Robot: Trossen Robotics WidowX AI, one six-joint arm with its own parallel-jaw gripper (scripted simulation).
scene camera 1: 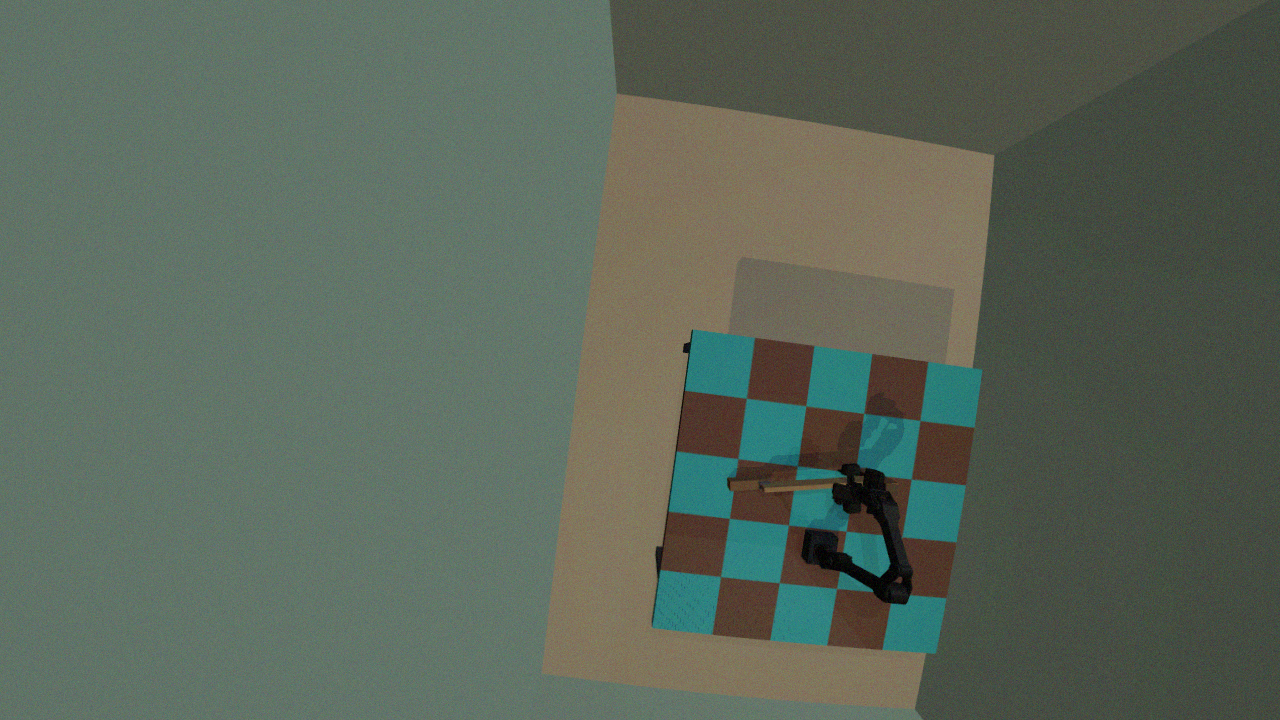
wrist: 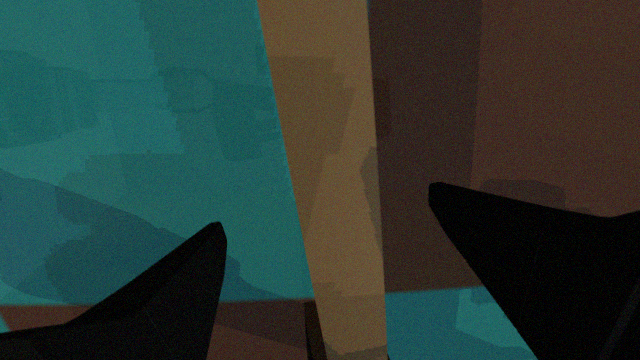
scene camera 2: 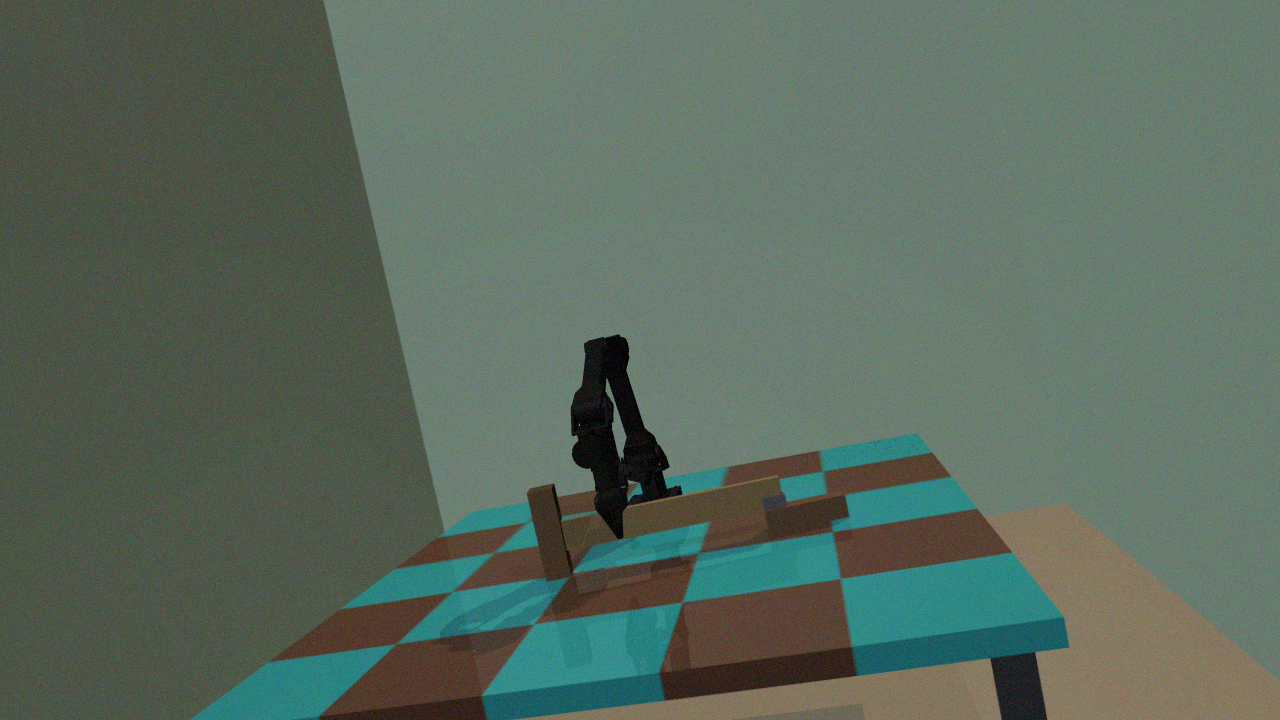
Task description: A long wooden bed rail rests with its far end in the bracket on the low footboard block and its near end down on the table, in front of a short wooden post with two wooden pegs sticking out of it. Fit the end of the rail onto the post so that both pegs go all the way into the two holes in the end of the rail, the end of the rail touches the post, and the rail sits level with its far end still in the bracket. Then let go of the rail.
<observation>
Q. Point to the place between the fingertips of my gripper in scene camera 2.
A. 620, 532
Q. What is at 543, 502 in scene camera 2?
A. A wooden post.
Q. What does my gripper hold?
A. Nothing.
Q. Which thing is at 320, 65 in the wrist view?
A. A wooden bed rail.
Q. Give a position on a wooden bed rail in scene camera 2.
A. At 743, 498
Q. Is my gripper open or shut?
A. Open.
</observation>
